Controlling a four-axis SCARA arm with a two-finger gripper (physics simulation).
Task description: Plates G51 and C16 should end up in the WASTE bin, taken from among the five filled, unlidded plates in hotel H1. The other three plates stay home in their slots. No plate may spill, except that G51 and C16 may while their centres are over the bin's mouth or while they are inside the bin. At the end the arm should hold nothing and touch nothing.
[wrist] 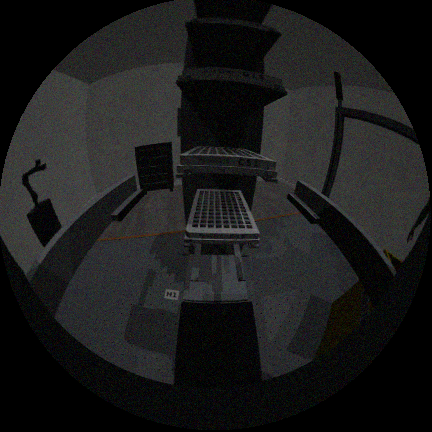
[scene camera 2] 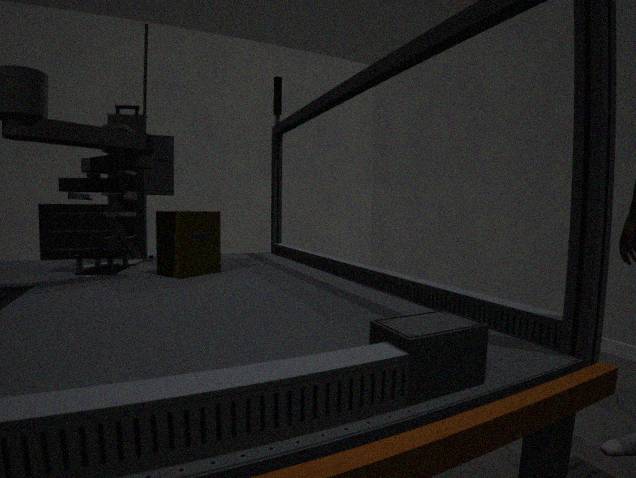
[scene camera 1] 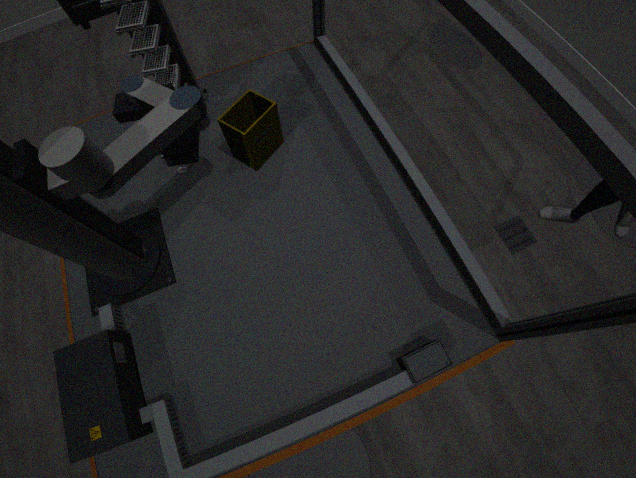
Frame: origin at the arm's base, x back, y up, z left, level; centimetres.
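Where they show: gripper, fingertip midpoint: (wrist: 217,182) (scene camera 2: 112,197) (scene camera 1: 154,76); arm's base at its link origin: (scene camera 1: 128,260).
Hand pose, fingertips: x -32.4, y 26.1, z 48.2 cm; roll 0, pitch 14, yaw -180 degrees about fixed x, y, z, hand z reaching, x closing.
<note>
Things, the pixels of their centre, and the offset from my fingertips. "*": a spot on its surface instead.
- pale gridded plate at the middle of its body: (wrist: 219,209) (scene camera 2: 120,214) (scene camera 1: 166,78) dy -6.1, dx -2.3, dz +5.5 cm
- yellow WASTE bin at the middle of its body: (scene camera 2: 188,242) (scene camera 1: 253,131) dy -14.8, dx -24.4, dz -25.1 cm
- dark cabinet at a spot on its surface: (scene camera 1: 89,395) * dy -13.3, dx +44.2, dz -88.6 cm
- low box at the middle of its body: (scene camera 2: 427,352) (scene camera 1: 423,361) dy -21.1, dx -42.6, dz -115.0 cm
Hotel H1 (scene camera 1: 175,46) (scene camera 2: 141,205) (wrist: 222,120) is a dark tower with plates on stacked shelves. In the wrist view a pale gridded plate (wrist: 221,210) lies level ahead, on rails. Another plate (wrist: 227,160) sits above it; its label looks like C51 but is blurred. Higher shelves show from below, with labels too dim to read; G51 and C16 cannot be made out. My gripper (wrist: 217,182) is open and empty, its fingers wide to either side of the lower plate in view. Contact cannot be judged. The yellow WASTE bin (scene camera 1: 262,138) (scene camera 2: 197,244) (wrist: 345,320) stands upright beside the hotel; its visible interior is dark.
My pale arm (scene camera 1: 146,133) reaches towards the hotel. A dark cabinet (scene camera 1: 89,395) and a low box (scene camera 1: 426,361) (scene camera 2: 447,354) stand on the deck. A framed barrier (scene camera 1: 411,179) (scene camera 2: 276,190) runs along one side. A person's foot (scene camera 1: 555,213) and hand (scene camera 2: 628,241) show beyond it.
</note>
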